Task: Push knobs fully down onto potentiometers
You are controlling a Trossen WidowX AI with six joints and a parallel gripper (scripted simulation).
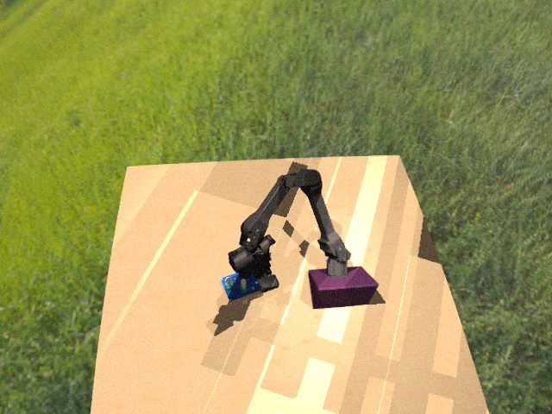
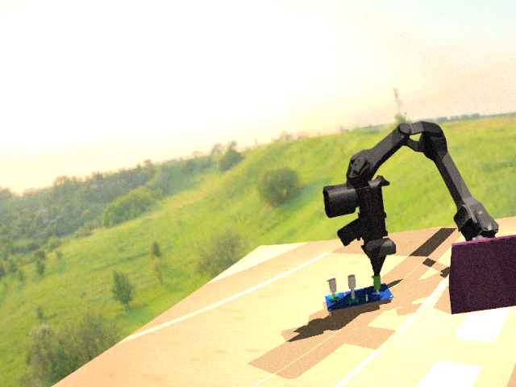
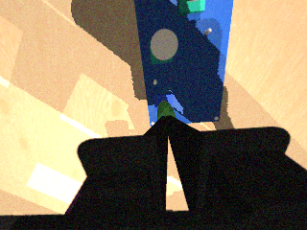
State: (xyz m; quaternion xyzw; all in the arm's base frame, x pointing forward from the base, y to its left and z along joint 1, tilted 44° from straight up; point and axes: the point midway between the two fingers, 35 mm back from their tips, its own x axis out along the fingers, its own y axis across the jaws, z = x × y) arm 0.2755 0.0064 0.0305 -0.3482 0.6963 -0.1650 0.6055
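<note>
My gripper tip is 20 mm above the green knob. The rest, counted from my gripper tip: grey knob 110 mm ahead, 10 mm below.
</note>
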